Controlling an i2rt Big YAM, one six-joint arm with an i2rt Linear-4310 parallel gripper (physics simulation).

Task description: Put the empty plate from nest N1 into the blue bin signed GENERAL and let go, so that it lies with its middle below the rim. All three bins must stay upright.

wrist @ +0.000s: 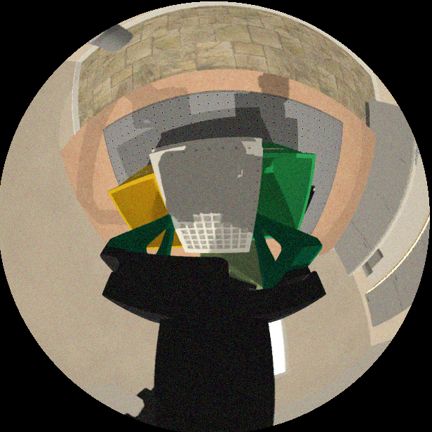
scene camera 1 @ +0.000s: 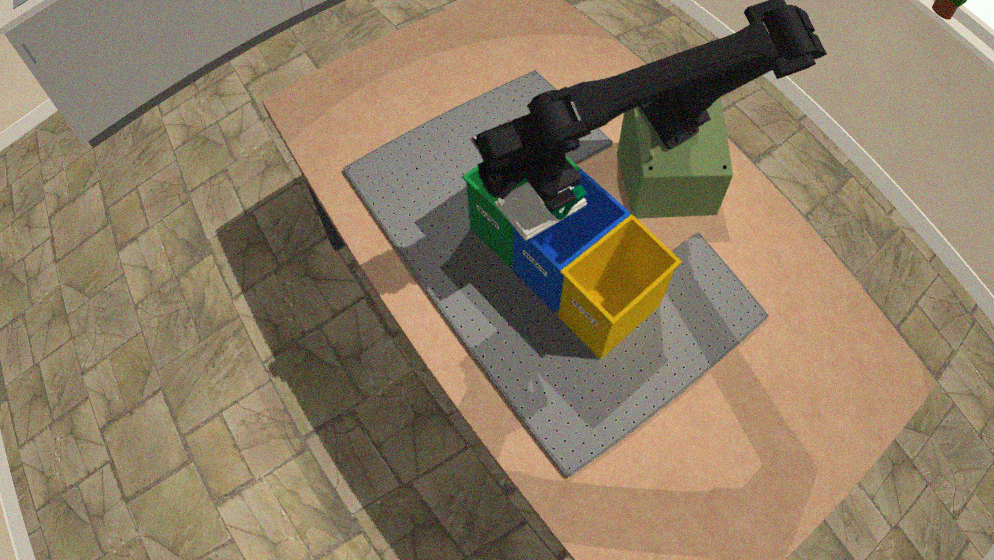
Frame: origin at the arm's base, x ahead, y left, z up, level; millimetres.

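Where they show: gripper, fingertip midpoint: (scene camera 1: 547, 199); arm's base at its link origin: (scene camera 1: 668, 117).
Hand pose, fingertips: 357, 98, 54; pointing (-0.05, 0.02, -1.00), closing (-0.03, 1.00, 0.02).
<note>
Things, the pixels of their top centre, and the offset from my fingertips, as dx, dy, dz. "spot": a spot on its surface instead. Level surfaces: height alone.
- plate at its top centre: (scene camera 1: 541, 197) +12, +2, +16
- blue GENERAL bin at a spot on its surface: (scene camera 1: 544, 285) spot: +29, +54, -189
- green bin at its top centre: (scene camera 1: 522, 171) -21, -120, -75
- yellow bin at its top centre: (scene camera 1: 623, 266) -76, +137, -75
- grey perforated board at its surface level: dz -255
My gripper (scene camera 1: 552, 200) (wrist: 213, 217) is shut on the plate, with its green fingers on the plate's two sides. The plate (scene camera 1: 527, 210) (wrist: 210, 182) is pale grey-white with a white grid at the gripper end. In the scene view it appears over the blue bin's left part and the green bin's edge; its exact height above the rims is hard to tell. The blue GENERAL bin (scene camera 1: 544, 285) stands upright, its opening partly covered by plate and gripper; it is hidden in the wrist view. Nest N1 cannot be made out in the scene view.
The green bin (scene camera 1: 488, 235) (wrist: 287, 195) and the yellow bin (scene camera 1: 612, 323) (wrist: 142, 202) stand upright on either side of the blue one, on a grey perforated board (scene camera 1: 486, 347) (wrist: 320, 130). The green robot base (scene camera 1: 685, 194) stands behind the bins.
</note>
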